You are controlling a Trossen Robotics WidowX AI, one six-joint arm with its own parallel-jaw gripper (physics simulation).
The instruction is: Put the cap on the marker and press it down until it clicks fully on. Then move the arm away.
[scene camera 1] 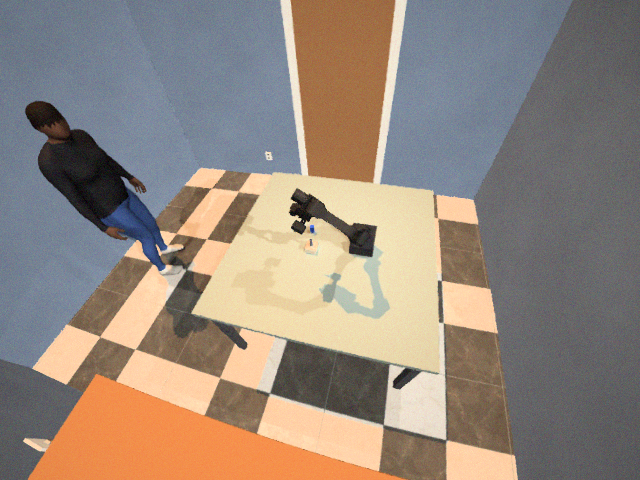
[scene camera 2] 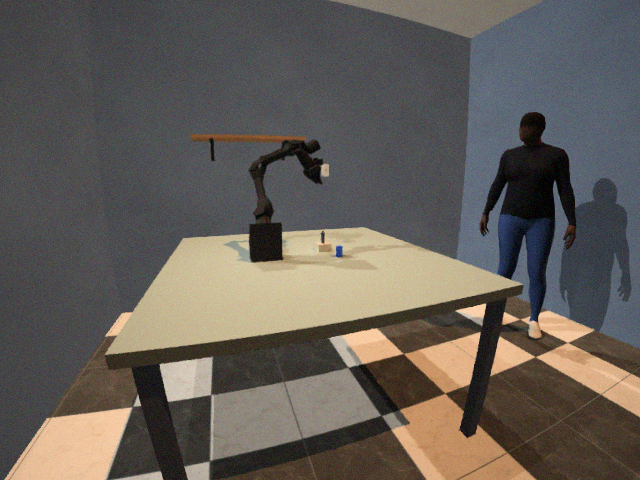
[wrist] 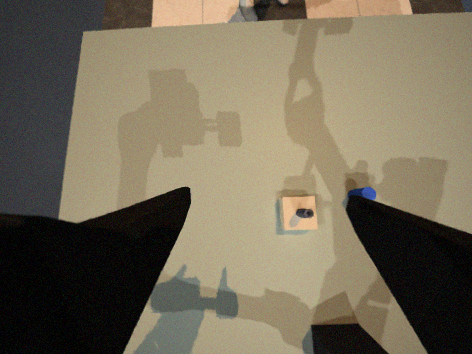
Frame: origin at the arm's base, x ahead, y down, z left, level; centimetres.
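Seen in the pictures: gripper, fingertip midpoint: [scene camera 2: 319, 183] [wrist: 267, 198]; arm's base, link origin: [scene camera 2: 263, 229].
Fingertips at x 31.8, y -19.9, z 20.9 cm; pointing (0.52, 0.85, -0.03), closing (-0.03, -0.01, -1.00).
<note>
Pixels of each thing's top centre, then the offset from my fingertips to it. Level surfaces: height alone.
- blue cap, top centre: [wrist: 369, 193] [scene camera 2: 339, 246] [scene camera 1: 311, 226] dx +3.1, dy +28.8, dz -25.1 cm
- dark marker, top centre: [wrist: 310, 213] [scene camera 2: 322, 230] [scene camera 1: 310, 238] dx -1.1, dy +23.7, dz -11.0 cm
- block, top centre: [wrist: 299, 212] [scene camera 2: 322, 242] [scene camera 1: 311, 245] dx -1.1, dy +30.1, dz -11.0 cm
- pale table, surface height: dy +33.9 cm
The blue cap [scene camera 1: 312, 228] [scene camera 2: 339, 251] [wrist: 369, 193] stands on the table beside a small pale block, apart from it. The dark marker [scene camera 1: 311, 241] [scene camera 2: 322, 237] [wrist: 305, 213] stands upright in the block [scene camera 1: 311, 249] [scene camera 2: 324, 248] [wrist: 290, 204], with no blue cap on it. My gripper [scene camera 1: 298, 219] [scene camera 2: 318, 180] [wrist: 267, 198] is open and empty, high above the table and pointing down. In the wrist view the marker shows between the fingers, nearer the right one, and the right fingertip overlaps part of the cap.
The arm's black base [scene camera 1: 362, 240] [scene camera 2: 265, 241] stands on the pale table [scene camera 1: 392, 330] [scene camera 2: 289, 304] [wrist: 240, 65]. Arm shadows fall across the tabletop. A person [scene camera 1: 85, 170] [scene camera 2: 535, 180] stands off beyond the table's edge. An orange shelf [scene camera 1: 180, 439] [scene camera 2: 232, 137] is on the wall.
</note>
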